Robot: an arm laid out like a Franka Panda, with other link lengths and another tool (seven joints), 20 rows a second.
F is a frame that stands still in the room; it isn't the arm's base.
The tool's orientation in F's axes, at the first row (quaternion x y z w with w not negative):
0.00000 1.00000 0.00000 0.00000
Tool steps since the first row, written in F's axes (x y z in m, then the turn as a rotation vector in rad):
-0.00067 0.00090 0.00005 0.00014 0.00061 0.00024
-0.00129 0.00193 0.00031 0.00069 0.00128 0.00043
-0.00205 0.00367 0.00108 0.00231 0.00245 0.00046
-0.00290 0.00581 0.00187 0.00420 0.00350 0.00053
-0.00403 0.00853 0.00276 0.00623 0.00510 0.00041
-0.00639 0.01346 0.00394 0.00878 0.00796 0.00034
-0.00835 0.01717 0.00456 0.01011 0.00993 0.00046
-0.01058 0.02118 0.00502 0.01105 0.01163 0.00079
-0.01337 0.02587 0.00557 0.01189 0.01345 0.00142
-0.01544 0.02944 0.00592 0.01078 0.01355 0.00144
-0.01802 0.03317 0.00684 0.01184 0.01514 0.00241
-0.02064 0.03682 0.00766 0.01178 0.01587 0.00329
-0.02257 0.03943 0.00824 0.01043 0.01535 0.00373
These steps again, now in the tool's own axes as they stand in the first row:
0.00067 0.00090 -0.00005 -0.00014 0.00061 -0.00024
0.00129 0.00193 -0.00031 -0.00069 0.00128 -0.00043
0.00205 0.00367 -0.00108 -0.00231 0.00245 -0.00046
0.00290 0.00581 -0.00187 -0.00420 0.00350 -0.00053
0.00403 0.00853 -0.00276 -0.00623 0.00510 -0.00041
0.00639 0.01346 -0.00394 -0.00878 0.00796 -0.00034
0.00835 0.01717 -0.00456 -0.01011 0.00993 -0.00046
0.01058 0.02118 -0.00502 -0.01105 0.01163 -0.00079
0.01337 0.02587 -0.00557 -0.01189 0.01345 -0.00142
0.01544 0.02944 -0.00592 -0.01078 0.01355 -0.00144
0.01802 0.03317 -0.00684 -0.01184 0.01514 -0.00241
0.02064 0.03682 -0.00766 -0.01178 0.01587 -0.00329
0.02257 0.03943 -0.00824 -0.01043 0.01535 -0.00373

